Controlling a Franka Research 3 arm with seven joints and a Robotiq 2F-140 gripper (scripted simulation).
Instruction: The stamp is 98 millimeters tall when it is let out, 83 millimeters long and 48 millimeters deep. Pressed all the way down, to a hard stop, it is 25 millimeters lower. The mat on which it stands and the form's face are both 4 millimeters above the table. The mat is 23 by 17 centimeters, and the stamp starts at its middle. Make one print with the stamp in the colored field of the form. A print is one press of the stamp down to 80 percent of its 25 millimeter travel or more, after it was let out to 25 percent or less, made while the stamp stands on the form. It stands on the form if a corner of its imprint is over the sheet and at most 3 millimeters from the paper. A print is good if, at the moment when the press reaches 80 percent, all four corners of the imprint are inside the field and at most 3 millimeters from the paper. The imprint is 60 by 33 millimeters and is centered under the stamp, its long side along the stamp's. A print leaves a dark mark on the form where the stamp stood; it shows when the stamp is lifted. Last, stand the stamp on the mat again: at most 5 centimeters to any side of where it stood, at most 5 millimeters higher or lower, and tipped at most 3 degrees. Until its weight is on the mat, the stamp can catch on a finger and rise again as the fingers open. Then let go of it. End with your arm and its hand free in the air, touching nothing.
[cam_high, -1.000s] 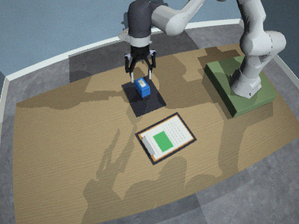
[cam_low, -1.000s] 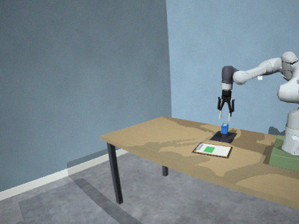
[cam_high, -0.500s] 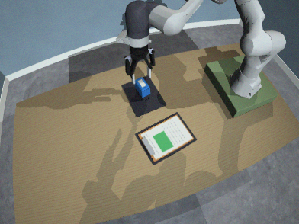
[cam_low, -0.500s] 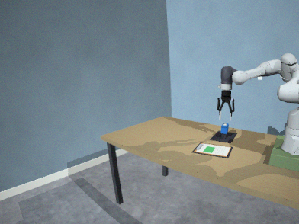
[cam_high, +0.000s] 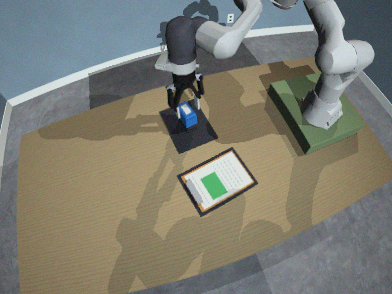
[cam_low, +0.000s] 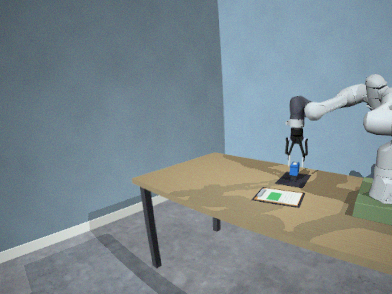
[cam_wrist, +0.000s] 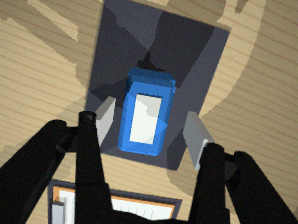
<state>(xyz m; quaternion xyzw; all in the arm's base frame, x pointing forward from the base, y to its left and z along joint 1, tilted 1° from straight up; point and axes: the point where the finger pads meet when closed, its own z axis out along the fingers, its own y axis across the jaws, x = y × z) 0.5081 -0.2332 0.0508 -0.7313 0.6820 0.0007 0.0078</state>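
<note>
Right now my hand is 1 cm short of the blue stamp and 6 cm above it. The rest, counted from my hand: mat (1 cm ahead, 11 cm below); then form (2 cm ahead, 28 cm to the left, 11 cm below).
</note>
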